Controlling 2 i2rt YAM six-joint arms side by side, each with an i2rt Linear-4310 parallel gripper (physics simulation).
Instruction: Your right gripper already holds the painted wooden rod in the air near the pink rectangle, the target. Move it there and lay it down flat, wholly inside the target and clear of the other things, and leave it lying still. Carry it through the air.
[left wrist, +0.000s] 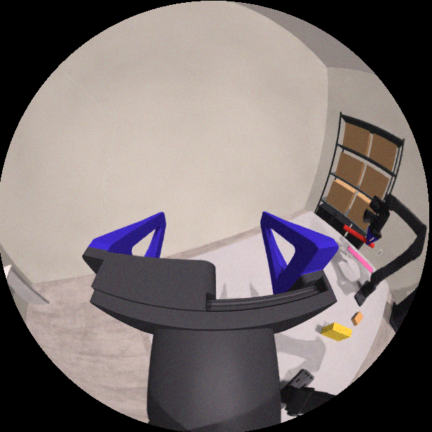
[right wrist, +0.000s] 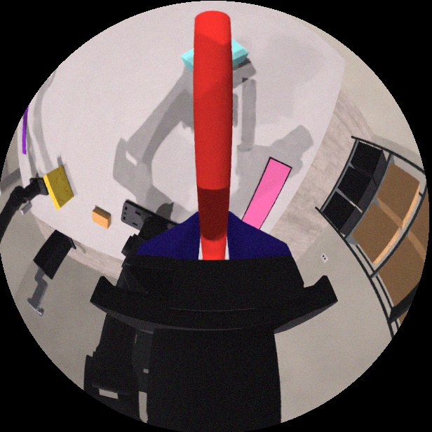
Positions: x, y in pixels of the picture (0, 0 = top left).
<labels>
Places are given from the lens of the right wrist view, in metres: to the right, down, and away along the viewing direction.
right gripper (right wrist: 213, 216): 0.00, 0.00, 0.13
red painted rod (right wrist: 212, 59): 0.00, -0.09, 0.04
pink rectangle (right wrist: 275, 173): 0.14, -0.09, 0.27
The marked spots on the pink rectangle and the red painted rod are 0.27 m apart.
</labels>
